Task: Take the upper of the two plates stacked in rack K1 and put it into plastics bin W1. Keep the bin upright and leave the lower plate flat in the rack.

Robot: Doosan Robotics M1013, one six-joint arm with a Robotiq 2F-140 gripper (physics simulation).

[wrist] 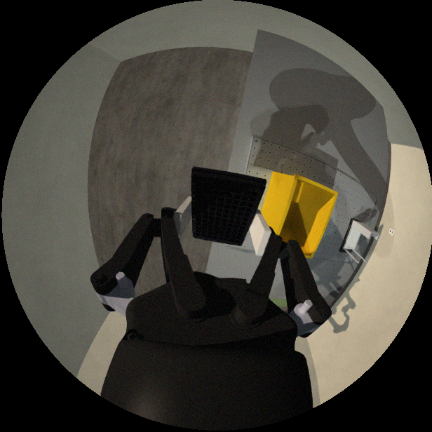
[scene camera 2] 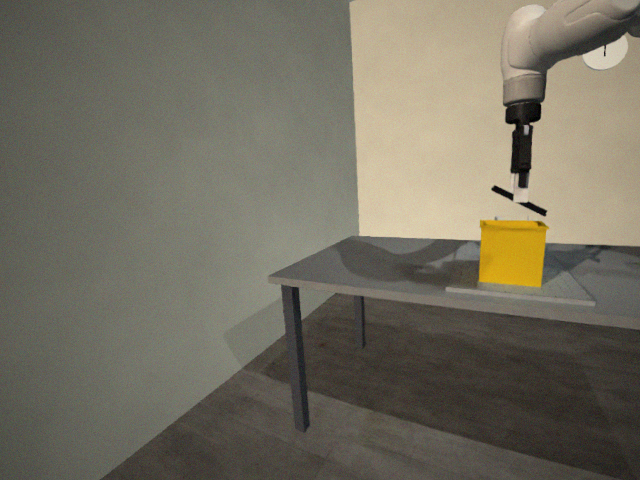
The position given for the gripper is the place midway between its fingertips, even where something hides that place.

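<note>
A black gridded plate (wrist: 223, 204) is visible in the scene, and so is a yellow plastics bin W1 (scene camera 2: 512, 252) (wrist: 297, 208). With them is the gripper (scene camera 2: 517, 201) (wrist: 222, 212).
</note>
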